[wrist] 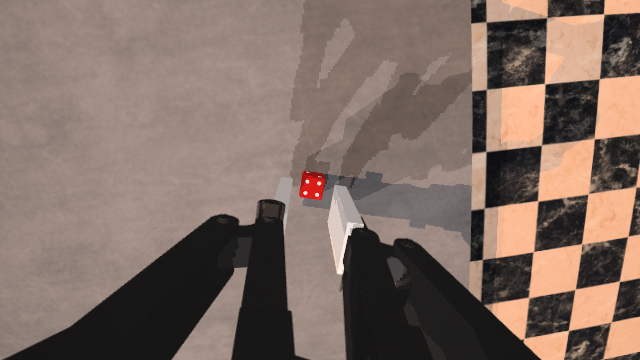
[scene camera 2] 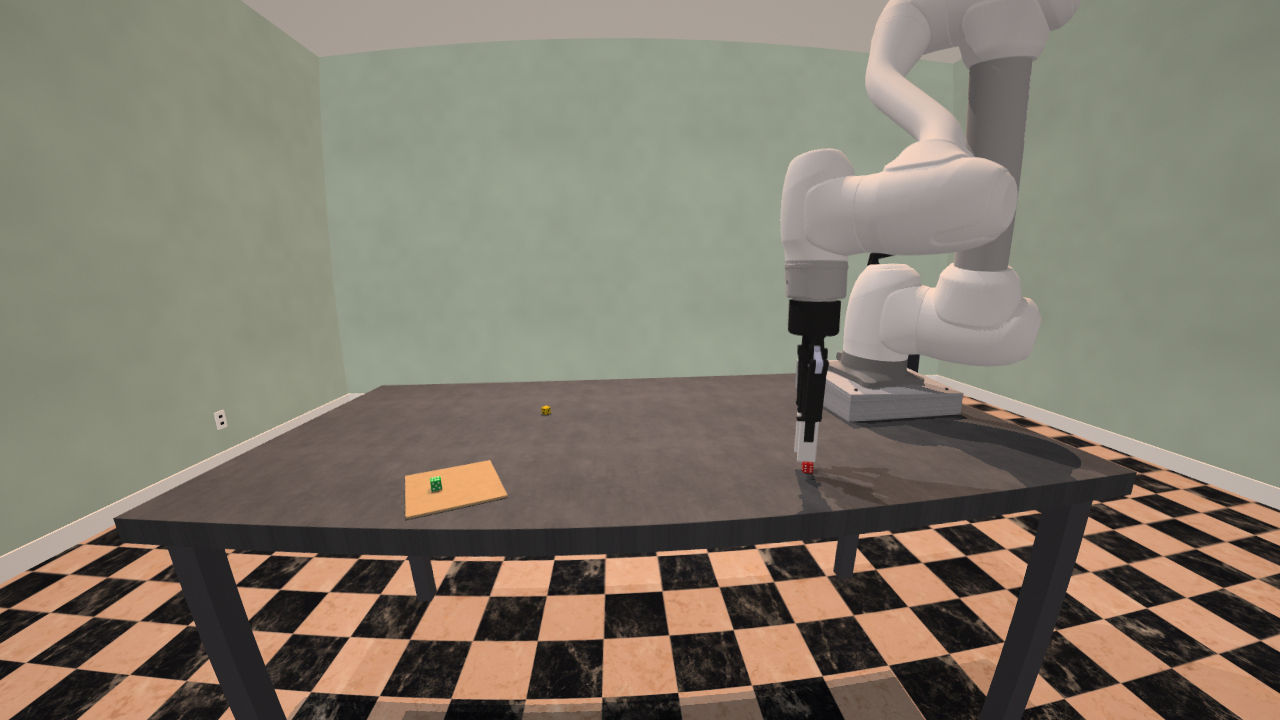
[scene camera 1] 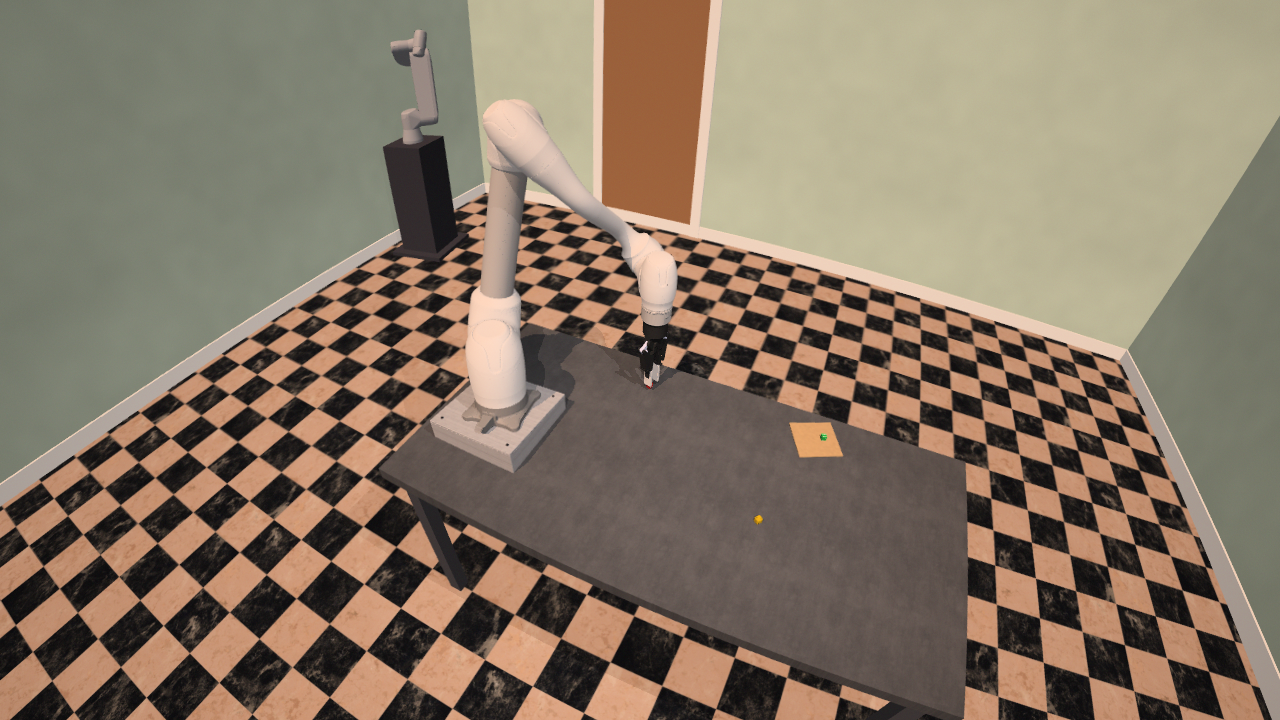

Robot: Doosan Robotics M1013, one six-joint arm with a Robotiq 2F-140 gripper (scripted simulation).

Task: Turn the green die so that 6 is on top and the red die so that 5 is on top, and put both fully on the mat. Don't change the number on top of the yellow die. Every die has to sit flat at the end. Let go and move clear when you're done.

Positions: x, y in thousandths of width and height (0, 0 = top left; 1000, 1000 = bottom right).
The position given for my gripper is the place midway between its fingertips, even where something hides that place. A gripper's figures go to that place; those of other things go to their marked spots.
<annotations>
My gripper (scene camera 2: 629, 634) is 73 cm from the lens. A tan mat (scene camera 2: 368, 673) is 71 cm from the lens.
</annotations>
